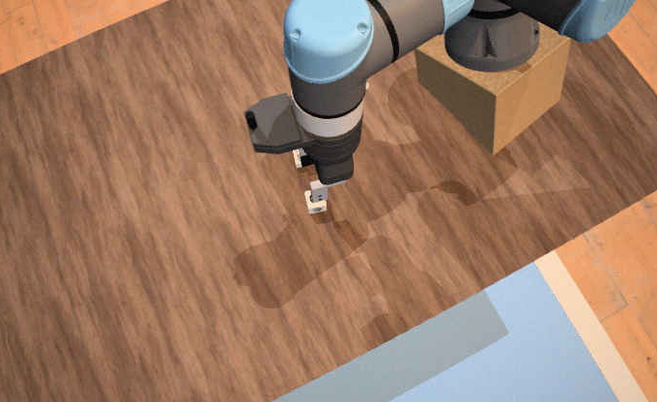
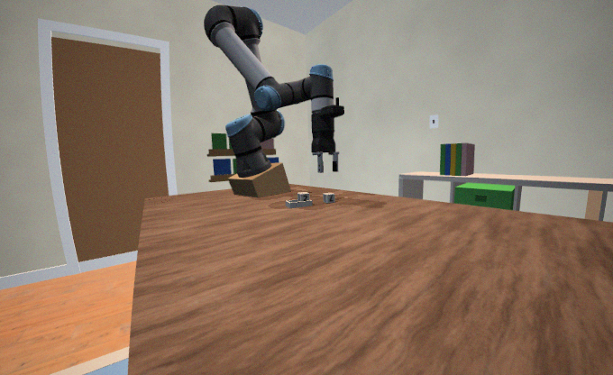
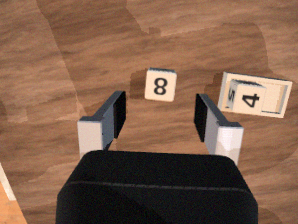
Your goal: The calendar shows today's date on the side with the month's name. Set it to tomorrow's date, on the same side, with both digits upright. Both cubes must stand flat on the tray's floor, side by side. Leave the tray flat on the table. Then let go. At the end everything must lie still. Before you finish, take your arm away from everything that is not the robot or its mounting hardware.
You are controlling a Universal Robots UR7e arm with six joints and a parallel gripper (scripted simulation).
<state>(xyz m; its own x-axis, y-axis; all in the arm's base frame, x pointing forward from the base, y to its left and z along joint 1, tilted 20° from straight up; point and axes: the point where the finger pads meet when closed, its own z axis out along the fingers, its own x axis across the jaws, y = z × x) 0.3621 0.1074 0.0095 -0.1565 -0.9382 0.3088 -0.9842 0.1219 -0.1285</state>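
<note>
Right now the digit cube is 20 mm behind my hand, 90 mm to the right of it and 90 mm below it. Round my hand: calendar tray: 30 mm behind, 100 mm to the right, 110 mm below.
</note>
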